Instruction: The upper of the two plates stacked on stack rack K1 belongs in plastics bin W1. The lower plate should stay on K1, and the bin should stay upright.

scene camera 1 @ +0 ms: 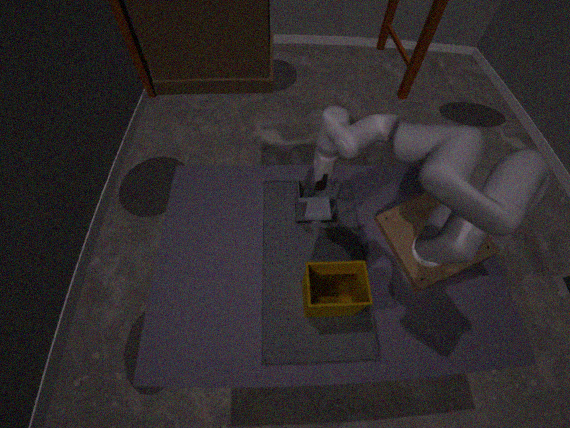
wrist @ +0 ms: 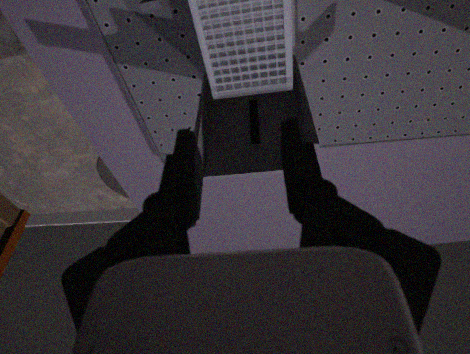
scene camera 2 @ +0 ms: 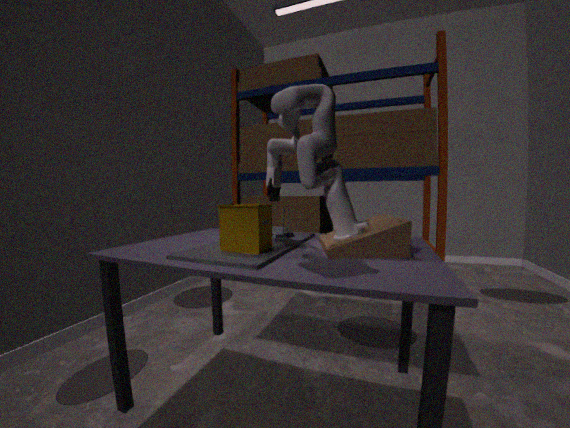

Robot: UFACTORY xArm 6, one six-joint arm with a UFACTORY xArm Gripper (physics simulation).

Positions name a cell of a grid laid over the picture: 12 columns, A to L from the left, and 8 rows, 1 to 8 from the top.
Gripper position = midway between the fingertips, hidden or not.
Observation:
In view: the gripper (wrist: G4) and a yellow plastics bin W1 (scene camera 2: F5).
The wrist view misses the yellow plastics bin W1: it is out of frame.

